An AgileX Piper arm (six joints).
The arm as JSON. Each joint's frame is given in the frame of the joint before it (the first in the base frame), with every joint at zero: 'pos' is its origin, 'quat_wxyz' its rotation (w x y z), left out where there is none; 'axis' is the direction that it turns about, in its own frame. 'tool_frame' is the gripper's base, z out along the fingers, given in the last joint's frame.
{
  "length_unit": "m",
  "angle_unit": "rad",
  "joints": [
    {
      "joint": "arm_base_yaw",
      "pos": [
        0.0,
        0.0,
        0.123
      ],
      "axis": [
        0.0,
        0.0,
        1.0
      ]
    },
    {
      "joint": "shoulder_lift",
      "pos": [
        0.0,
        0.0,
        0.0
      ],
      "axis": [
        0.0,
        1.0,
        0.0
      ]
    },
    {
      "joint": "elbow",
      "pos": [
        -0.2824,
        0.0,
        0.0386
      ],
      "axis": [
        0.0,
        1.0,
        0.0
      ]
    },
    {
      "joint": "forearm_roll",
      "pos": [
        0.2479,
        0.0,
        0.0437
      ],
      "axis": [
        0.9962,
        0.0,
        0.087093
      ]
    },
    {
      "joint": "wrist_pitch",
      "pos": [
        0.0,
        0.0,
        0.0
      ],
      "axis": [
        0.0,
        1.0,
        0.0
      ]
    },
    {
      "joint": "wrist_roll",
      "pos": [
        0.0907,
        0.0,
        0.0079
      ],
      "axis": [
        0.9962,
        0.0,
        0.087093
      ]
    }
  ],
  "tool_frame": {
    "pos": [
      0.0,
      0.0,
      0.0
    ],
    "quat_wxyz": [
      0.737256,
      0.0,
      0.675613,
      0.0
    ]
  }
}
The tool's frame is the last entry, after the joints.
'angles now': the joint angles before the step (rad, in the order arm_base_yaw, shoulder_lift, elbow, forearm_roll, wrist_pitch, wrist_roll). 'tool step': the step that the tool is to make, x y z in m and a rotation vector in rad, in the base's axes. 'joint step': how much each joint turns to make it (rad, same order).
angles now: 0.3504 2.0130 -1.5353 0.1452 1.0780 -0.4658
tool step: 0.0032 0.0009 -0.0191 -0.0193 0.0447 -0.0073
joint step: 0.0001 0.0481 -0.0023 -0.0040 0.0016 0.0093
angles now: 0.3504 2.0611 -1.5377 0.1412 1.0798 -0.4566
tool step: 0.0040 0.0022 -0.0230 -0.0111 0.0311 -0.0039
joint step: 0.0017 0.0560 0.0003 0.0019 -0.0237 0.0017
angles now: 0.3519 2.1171 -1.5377 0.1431 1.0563 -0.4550
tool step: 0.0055 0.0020 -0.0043 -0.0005 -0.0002 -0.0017
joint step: 0.0001 0.0258 -0.0276 -0.0008 0.0015 0.0024
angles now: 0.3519 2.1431 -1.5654 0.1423 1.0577 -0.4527
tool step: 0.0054 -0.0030 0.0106 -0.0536 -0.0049 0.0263
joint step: 0.0000 0.0039 -0.0544 -0.0619 0.0639 0.0078
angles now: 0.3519 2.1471 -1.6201 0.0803 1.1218 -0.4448
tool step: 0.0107 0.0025 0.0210 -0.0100 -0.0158 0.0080
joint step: 0.0000 0.0121 -0.1093 -0.0187 0.0857 0.0047
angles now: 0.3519 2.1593 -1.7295 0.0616 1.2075 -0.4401
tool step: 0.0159 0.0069 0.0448 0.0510 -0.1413 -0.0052
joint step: 0.0026 -0.0158 -0.1478 -0.0022 0.0129 0.0091
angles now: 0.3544 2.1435 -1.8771 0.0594 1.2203 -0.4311
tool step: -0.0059 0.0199 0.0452 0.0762 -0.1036 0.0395
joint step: 0.0392 -0.0442 -0.0926 0.0339 0.0127 -0.0032
